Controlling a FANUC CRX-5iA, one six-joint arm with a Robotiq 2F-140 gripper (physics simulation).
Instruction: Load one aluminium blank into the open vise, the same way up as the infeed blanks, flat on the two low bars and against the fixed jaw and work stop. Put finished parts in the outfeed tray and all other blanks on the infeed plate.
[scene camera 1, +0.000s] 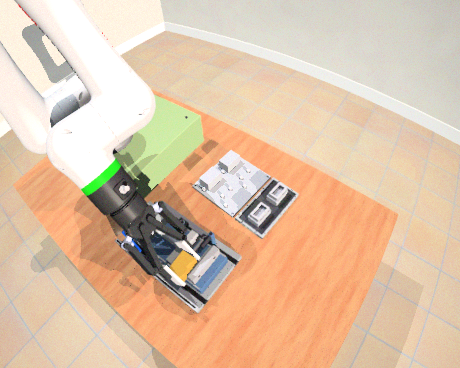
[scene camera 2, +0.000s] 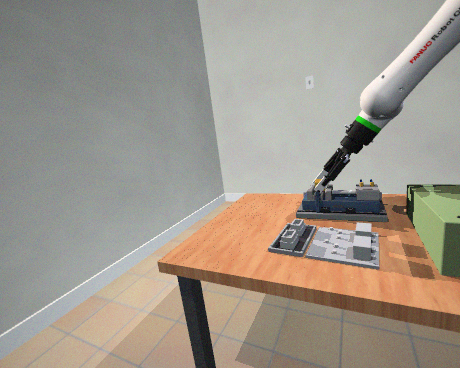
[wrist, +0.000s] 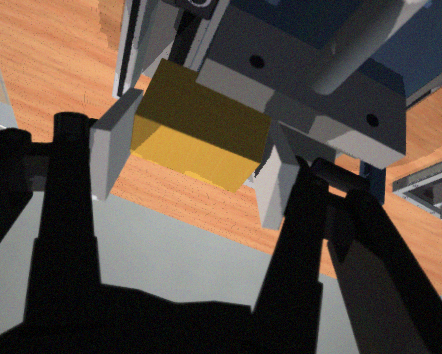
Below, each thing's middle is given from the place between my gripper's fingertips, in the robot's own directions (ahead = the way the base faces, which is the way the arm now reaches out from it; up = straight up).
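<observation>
There's a brass blank (wrist: 179, 124) sitting 20 mm behind my hand and 10 mm above it. The outfeed tray (scene camera 1: 274, 216) is 310 mm to the left of my hand and 80 mm below it, and the infeed plate (scene camera 1: 236, 198) is 300 mm to the left of my hand, 140 mm behind it and 80 mm below it.
</observation>
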